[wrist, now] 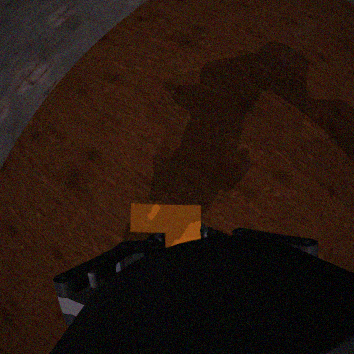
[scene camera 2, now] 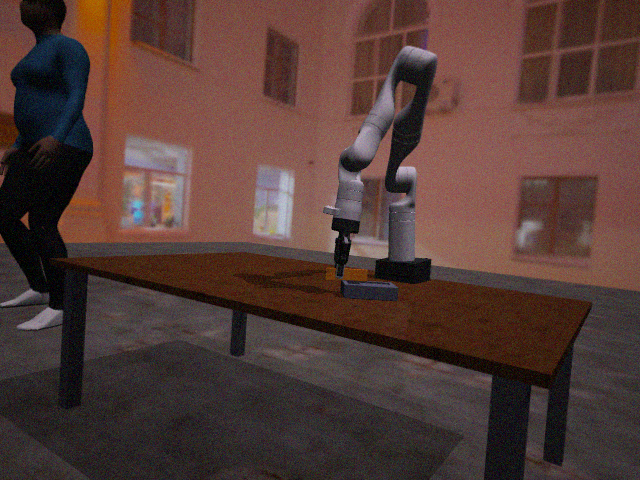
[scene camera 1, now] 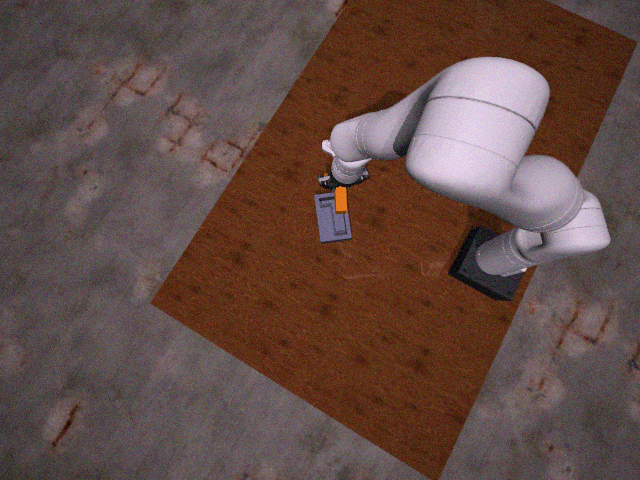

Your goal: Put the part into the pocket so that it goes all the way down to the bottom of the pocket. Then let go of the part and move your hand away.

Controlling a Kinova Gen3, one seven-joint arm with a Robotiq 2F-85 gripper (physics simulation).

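Note:
My gripper is shut on the orange part, a flat block with a stepped end. The part hangs low over the far right edge of the grey pocket block, which lies on the wooden table. The block's L-shaped pocket is open to the overhead view and looks empty. In the wrist view only the part's end shows past the dark gripper body; the fingertips and the pocket block are hidden there.
The arm's black base stands on the table to the right of the block. A person in a blue top walks on the floor beyond the table's left end.

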